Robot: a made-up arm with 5 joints.
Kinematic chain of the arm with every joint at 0, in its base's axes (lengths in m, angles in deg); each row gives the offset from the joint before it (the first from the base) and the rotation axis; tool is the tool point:
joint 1: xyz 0 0 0.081 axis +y
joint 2: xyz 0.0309 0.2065 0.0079 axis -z
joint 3: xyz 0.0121 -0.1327 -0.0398 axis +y
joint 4: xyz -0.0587 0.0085 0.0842 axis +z
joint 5: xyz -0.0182 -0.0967 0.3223 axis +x
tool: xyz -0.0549 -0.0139 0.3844
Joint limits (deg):
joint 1: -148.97..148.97
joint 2: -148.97..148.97
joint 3: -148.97..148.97
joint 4: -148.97..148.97
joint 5: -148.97..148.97
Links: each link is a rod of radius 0.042 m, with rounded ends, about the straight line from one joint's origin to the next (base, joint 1, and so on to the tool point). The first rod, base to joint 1, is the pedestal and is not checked.
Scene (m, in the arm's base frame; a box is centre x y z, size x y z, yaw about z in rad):
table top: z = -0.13
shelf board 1: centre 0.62 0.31 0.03 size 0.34 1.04 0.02 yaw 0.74
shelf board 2: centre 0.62 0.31 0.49 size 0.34 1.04 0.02 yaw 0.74
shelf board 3: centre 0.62 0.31 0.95 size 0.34 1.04 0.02 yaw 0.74
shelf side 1: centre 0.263 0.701 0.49 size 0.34 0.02 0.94 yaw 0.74
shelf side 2: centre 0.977 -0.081 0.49 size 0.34 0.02 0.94 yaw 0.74
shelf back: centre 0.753 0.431 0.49 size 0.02 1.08 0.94 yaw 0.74
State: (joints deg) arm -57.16 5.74 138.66 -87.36 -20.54
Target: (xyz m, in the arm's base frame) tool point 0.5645 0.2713 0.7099
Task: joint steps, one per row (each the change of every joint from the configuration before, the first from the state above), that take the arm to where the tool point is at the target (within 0.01 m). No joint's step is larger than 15 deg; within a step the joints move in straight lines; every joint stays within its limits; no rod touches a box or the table.
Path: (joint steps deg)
1: -2.34 8.64 -7.18 -1.24 -13.32
2: -2.35 8.65 -7.17 -1.24 -13.32
3: -2.34 8.64 -7.18 -1.24 -13.32
4: -11.72 -11.60 -5.56 3.21 5.86
5: -11.71 -11.59 -5.57 3.22 5.86
6: 4.64 -5.91 5.42 -0.61 12.69
7: 4.64 -5.91 5.41 -0.61 12.70
8: 4.64 -5.92 5.42 -0.61 12.70

